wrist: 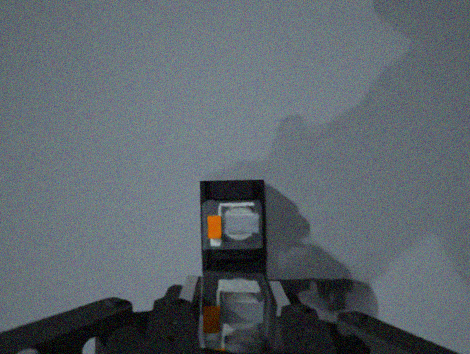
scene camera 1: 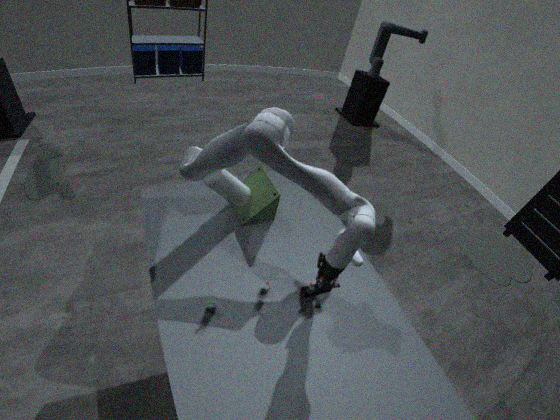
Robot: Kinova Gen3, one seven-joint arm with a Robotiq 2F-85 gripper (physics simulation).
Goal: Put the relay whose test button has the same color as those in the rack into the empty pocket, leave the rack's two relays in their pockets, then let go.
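Places are measured from the arm's base along level axes (x ahead, y left, z up), in metres.
Where they show: gripper, between the fingertips: (wrist: 231, 299) (scene camera 1: 319, 283); arm's base, origin of its link: (scene camera 1: 242, 196).
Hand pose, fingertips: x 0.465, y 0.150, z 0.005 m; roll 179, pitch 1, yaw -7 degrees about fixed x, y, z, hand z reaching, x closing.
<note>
Each offset is from my fingertips to the top centre of the thing. "spot": to the spot under its first point. Level surfaces: height alone.
The black rack @(spot: dx +0.002, dy +0.049, dz -0.027 m) (wrist: 231, 190) lies under my gripper. In the wrist view, one relay @(dx +0.002, dy +0.033, dz -0.002 m) (wrist: 241, 223) with an orange test button sits in its far pocket. My gripper (scene camera 1: 318, 291) (wrist: 231, 299) is shut on a clear-cased relay @(dx +0.000, dy +0.002, dz +0.032 m) (wrist: 239, 311) with an orange button. This relay is in line with the rack, over or in the middle pocket; its depth cannot be told. A sliver of orange shows at the bottom edge below it; the near pocket is mostly hidden. A red-button relay @(dx -0.045, dy -0.178, dz -0.006 m) (scene camera 1: 263, 290) and a green-button relay @(dx -0.020, dy -0.368, dz -0.006 m) (scene camera 1: 210, 310) stand on the table to the left.
The pale table top @(dz -0.050 m) (scene camera 1: 350, 370) carries the rack and loose relays. A green block (scene camera 1: 260, 200) is at the arm's base. A shelf unit (scene camera 1: 167, 39) and another arm on a black pedestal (scene camera 1: 365, 97) stand in the background. Shadows fall around the rack.
</note>
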